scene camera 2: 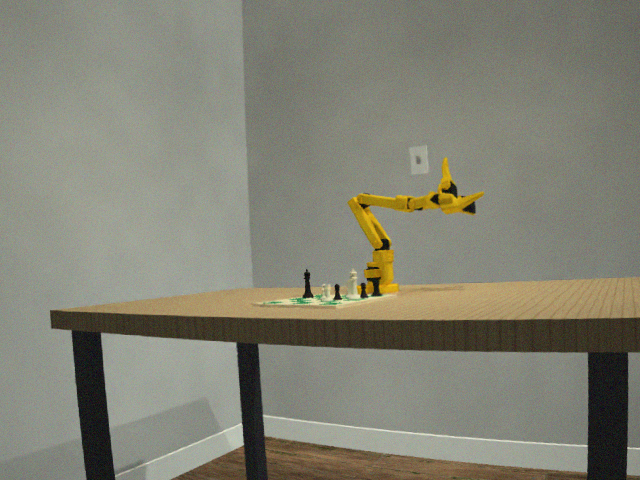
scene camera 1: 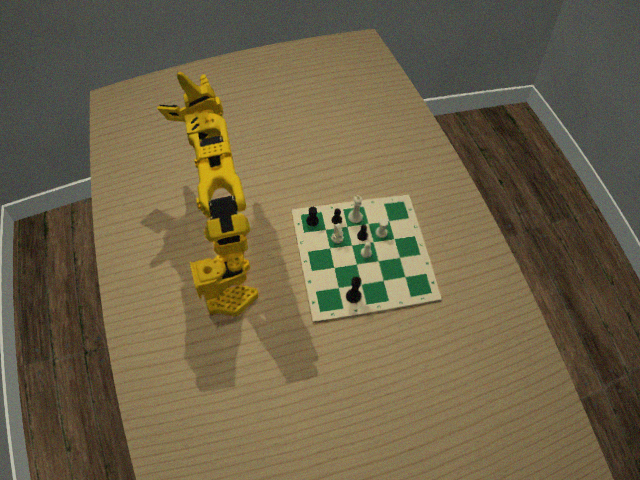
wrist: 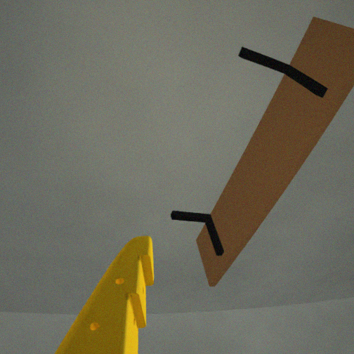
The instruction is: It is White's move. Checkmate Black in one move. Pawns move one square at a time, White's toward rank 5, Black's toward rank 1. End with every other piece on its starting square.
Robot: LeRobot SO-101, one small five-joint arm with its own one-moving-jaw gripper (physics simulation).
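Seen in the pictures: hand, its tool point: (scene camera 2: 481, 192) (scene camera 1: 202, 76); arm's base, origin of its link: (scene camera 1: 239, 284).
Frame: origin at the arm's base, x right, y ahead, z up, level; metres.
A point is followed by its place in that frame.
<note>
My gripper (scene camera 1: 191, 78) {x -0.288, y 0.017, z 0.217 m} (scene camera 2: 464, 176) is fully open and empty, raised high beyond the arm's base and away from the board (scene camera 1: 369, 271) {x 0.043, y 0.214, z 0.006 m}; one notched jaw shows in the wrist view. In scene camera 1, the far row holds a black piece (scene camera 1: 312, 217) {x -0.077, y 0.152, z 0.024 m} at the left corner, a black pawn (scene camera 1: 337, 216) {x -0.068, y 0.194, z 0.021 m} and a tall white piece (scene camera 1: 355, 213) {x -0.062, y 0.225, z 0.026 m}. The second row holds a white piece (scene camera 1: 337, 236) {x -0.029, y 0.181, z 0.021 m}, a black pawn (scene camera 1: 362, 234) {x -0.023, y 0.224, z 0.018 m} and a small white piece (scene camera 1: 381, 230) {x -0.019, y 0.257, z 0.021 m}. Another small white piece (scene camera 1: 366, 251) {x 0.012, y 0.219, z 0.019 m} stands on the central square. A tall black king (scene camera 1: 354, 292) {x 0.083, y 0.171, z 0.031 m} (scene camera 2: 307, 285) {x 0.076, y 0.178, z 0.033 m} stands in the near row.
The arm's yellow base (scene camera 1: 232, 300) {x 0.035, y -0.018, z 0.018 m} (scene camera 2: 385, 273) {x -0.045, y 0.021, z 0.047 m} stands on the wooden table (scene camera 1: 330, 387) {x 0.216, y 0.089, z 0.000 m} (scene camera 2: 465, 310) {x -0.340, y 0.377, z 0.000 m}, left of the board in scene camera 1. The arm's shadow falls beside the board. The wrist view shows grey surfaces and a brown panel (wrist: 272, 155) with black handles.
</note>
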